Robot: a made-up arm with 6 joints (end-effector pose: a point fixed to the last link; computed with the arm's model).
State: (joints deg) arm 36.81 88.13 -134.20 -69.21 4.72 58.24
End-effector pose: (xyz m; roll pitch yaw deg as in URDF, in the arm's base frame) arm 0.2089 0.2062 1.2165 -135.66 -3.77 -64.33
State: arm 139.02 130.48 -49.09 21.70 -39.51 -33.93
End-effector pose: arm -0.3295 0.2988 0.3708 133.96 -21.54 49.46
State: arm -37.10 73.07 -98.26 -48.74 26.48 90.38
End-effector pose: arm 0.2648 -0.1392 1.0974 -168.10 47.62 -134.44
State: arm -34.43 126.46 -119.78 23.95 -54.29 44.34
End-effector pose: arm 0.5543 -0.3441 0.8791 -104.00 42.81 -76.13
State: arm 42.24 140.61 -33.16 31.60 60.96 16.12
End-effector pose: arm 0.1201 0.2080 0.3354 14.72 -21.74 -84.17
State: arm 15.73 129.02 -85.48 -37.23 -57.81 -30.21
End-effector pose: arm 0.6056 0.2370 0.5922 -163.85 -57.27 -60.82
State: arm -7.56 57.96 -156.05 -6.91 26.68 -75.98
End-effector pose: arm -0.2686 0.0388 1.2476 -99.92 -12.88 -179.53
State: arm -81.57 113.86 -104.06 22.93 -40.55 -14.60
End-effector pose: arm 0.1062 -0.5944 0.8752 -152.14 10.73 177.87
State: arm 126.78 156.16 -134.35 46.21 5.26 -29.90
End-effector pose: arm -0.4730 0.5976 0.5071 153.68 16.47 34.51
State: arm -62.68 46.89 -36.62 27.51 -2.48 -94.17
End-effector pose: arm 0.0913 -0.1726 0.8177 167.26 -66.55 -146.72
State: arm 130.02 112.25 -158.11 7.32 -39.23 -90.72
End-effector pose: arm -0.2065 0.2746 1.2030 -99.61 0.26 -45.03
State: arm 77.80 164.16 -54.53 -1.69 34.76 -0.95
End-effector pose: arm 0.0310 0.2561 0.1648 35.62 1.15 -9.95
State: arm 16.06 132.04 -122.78 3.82 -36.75 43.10
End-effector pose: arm 0.6611 0.2421 0.8119 -141.73 38.58 -46.23
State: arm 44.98 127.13 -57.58 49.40 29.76 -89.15
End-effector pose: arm 0.2999 0.3333 0.3910 104.30 12.14 1.82
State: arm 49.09 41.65 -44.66 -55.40 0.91 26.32
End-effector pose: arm 0.0842 0.1456 0.8689 -176.45 -28.71 -45.79
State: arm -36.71 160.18 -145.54 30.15 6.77 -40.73
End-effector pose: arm 0.6486 -0.4454 0.5306 159.31 -9.45 -120.55
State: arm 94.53 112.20 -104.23 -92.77 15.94 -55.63
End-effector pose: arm -0.0445 0.6001 0.8668 -2.55 -30.87 167.34
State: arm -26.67 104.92 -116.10 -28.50 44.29 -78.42
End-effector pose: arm 0.4655 -0.2463 0.9726 48.50 -60.98 -7.64
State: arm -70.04 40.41 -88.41 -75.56 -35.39 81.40
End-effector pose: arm 0.0897 0.0842 1.1160 -130.45 -25.05 -134.57
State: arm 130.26 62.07 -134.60 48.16 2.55 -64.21
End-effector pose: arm 0.0519 -0.0638 1.2751 -108.15 -5.66 25.07
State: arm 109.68 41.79 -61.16 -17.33 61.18 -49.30
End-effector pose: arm -0.0117 0.0916 0.9235 113.32 -50.24 56.25
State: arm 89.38 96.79 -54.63 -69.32 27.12 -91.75
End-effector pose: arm 0.0172 0.4566 0.6594 36.82 2.73 146.95
